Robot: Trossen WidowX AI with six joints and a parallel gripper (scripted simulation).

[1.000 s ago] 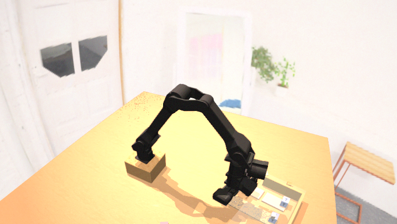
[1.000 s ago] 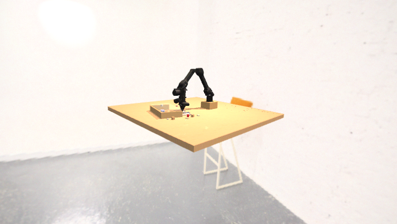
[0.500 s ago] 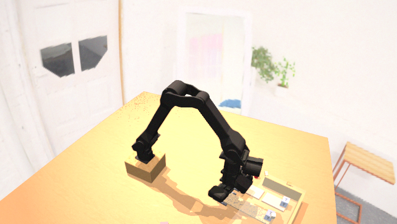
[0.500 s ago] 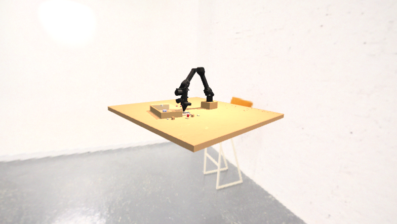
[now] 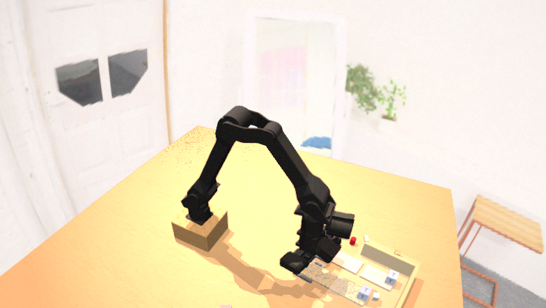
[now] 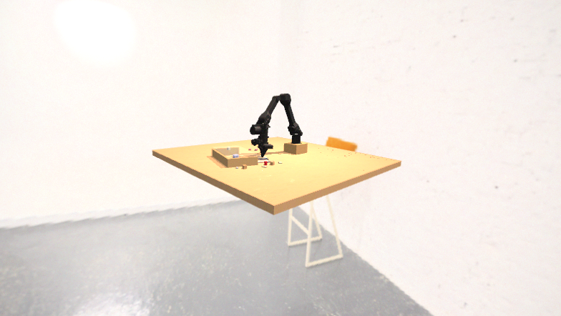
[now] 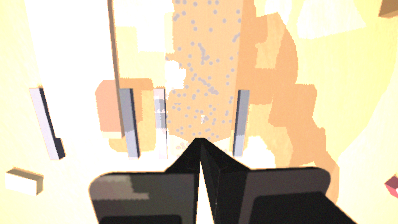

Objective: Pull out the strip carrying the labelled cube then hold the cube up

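Now: gripper tip 80 mm short of the white strip and 80 mm to the right of it. From my gripper tip the other things lie so: cube: 220 mm ahead, 70 mm to the right, 70 mm above.
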